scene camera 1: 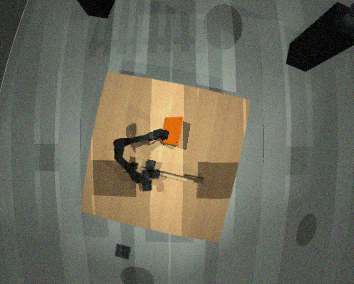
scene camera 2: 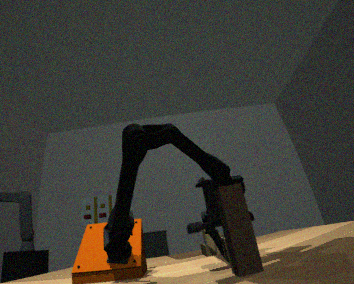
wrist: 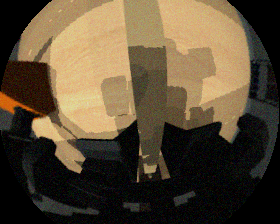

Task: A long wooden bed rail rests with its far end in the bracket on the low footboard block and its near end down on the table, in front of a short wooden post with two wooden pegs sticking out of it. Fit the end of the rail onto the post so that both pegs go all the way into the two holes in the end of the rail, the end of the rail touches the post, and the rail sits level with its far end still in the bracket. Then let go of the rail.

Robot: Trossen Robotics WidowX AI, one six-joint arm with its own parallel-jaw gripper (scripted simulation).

Observation:
I see my gripper [scene camera 2: 226, 254] and a wooden bed post [scene camera 2: 243, 252].
My gripper shows as well in the wrist view [wrist: 145, 120].

